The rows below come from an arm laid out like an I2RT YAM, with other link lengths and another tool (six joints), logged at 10 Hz.
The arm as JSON. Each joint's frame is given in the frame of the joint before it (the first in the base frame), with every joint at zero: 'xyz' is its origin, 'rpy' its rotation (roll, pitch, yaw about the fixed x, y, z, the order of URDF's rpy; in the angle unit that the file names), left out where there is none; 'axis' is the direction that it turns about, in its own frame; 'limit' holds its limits. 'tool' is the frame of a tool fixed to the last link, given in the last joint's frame.
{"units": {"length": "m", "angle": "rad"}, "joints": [
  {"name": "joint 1", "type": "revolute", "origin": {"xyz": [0.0, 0.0, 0.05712], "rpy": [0.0, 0.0, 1.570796]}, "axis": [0.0, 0.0, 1.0], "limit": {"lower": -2.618, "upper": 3.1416}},
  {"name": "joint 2", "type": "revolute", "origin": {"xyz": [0.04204, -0.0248, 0.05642], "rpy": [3.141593, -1.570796, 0.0]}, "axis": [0.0, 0.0, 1.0], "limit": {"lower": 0.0, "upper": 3.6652}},
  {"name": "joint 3", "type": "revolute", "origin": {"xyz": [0.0, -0.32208, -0.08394], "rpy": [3.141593, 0.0, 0.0]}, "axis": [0.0, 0.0, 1.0], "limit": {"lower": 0.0, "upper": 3.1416}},
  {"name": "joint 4", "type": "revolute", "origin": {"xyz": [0.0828, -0.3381, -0.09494], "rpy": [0.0, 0.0, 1.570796]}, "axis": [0.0, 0.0, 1.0], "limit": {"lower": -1.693, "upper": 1.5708}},
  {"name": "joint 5", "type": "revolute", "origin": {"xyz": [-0.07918, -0.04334, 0.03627], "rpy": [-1.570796, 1.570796, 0.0]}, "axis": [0.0, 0.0, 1.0], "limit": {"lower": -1.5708, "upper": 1.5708}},
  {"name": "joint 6", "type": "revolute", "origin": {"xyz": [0.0, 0.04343, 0.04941], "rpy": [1.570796, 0.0, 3.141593]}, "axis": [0.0, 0.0, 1.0], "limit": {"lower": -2.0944, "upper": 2.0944}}
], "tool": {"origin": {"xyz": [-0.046, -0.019, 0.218], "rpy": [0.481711, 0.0, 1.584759]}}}
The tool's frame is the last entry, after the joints.
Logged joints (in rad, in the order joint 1, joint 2, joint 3, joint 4, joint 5, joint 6), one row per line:
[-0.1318 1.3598 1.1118 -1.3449 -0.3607 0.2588]
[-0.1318 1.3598 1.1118 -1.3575 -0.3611 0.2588]
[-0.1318 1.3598 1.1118 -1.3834 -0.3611 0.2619]
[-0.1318 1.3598 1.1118 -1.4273 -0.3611 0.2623]
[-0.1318 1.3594 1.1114 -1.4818 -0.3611 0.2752]
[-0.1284 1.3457 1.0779 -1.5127 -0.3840 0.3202]
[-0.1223 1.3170 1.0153 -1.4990 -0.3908 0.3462]
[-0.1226 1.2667 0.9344 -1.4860 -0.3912 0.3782]
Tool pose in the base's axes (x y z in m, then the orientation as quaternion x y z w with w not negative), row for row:
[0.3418 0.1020 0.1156 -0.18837 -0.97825 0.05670 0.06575]
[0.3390 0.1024 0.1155 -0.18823 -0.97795 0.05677 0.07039]
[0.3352 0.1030 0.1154 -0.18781 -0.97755 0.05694 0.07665]
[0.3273 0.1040 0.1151 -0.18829 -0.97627 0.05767 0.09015]
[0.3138 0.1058 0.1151 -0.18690 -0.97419 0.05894 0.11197]
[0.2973 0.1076 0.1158 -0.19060 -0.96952 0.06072 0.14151]
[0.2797 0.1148 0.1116 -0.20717 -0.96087 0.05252 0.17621]
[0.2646 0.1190 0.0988 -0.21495 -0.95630 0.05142 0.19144]
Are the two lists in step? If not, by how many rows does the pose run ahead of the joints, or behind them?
The pose runs 1 row behind the joints: the pose in row i belongs to the joints in row i - 1.
